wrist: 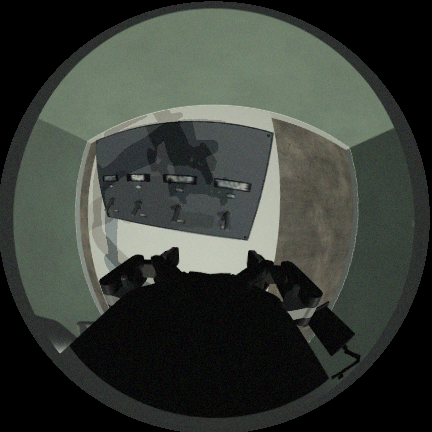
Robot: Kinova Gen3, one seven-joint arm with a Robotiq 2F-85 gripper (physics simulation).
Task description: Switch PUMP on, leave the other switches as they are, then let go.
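Places are measured from the arm's base along level axes (x right, y back, z down), in centimetres.
Pixels of known places: gripper, fingertip midpoint: (pixel 212 256).
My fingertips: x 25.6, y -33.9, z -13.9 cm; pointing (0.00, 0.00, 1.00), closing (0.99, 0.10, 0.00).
Note:
Ahead of a thing's pixels: the offset from my fingertips to its middle. "*": to the spot under its first point. Level surfaces: height alone.
A dark grey panel @[dx -12.9, dy -15.5, dz +18.6 cm] (pixel 200 145) lies tilted in the view, with four name plates in a row and a lever switch below each. The lettering is blurred. The PUMP plate @[* dx -6.8, dy -13.1, dz +12.4 cm] (pixel 180 179) is third from the left. The PUMP switch @[dx -8.9, dy -5.4, dz +13.8 cm] (pixel 176 213) below it has its lever by the lower mark, away from the upper mark. The VALVE switch @[dx +2.9, dy -2.9, dz +13.8 cm] (pixel 225 220) is to its right, the FAN switch @[dx -20.6, dy -7.8, dz +13.8 cm] (pixel 136 207) and the VENT switch @[dx -32.4, dy -10.3, dz +13.8 cm] (pixel 110 204) to its left; their levers are also near the lower marks. My gripper (pixel 212 256) is open and empty, below the panel's lower edge in view, apart from the switches.
The panel stands on a pale surface @[dz +25.2 cm] (pixel 240 250). A brown mottled surface (pixel 315 210) is at the right, with green walls (pixel 215 60) around. A dark box-like object (pixel 332 330) with a thin bent rod is at the lower right. Arm shadows fall across the panel.

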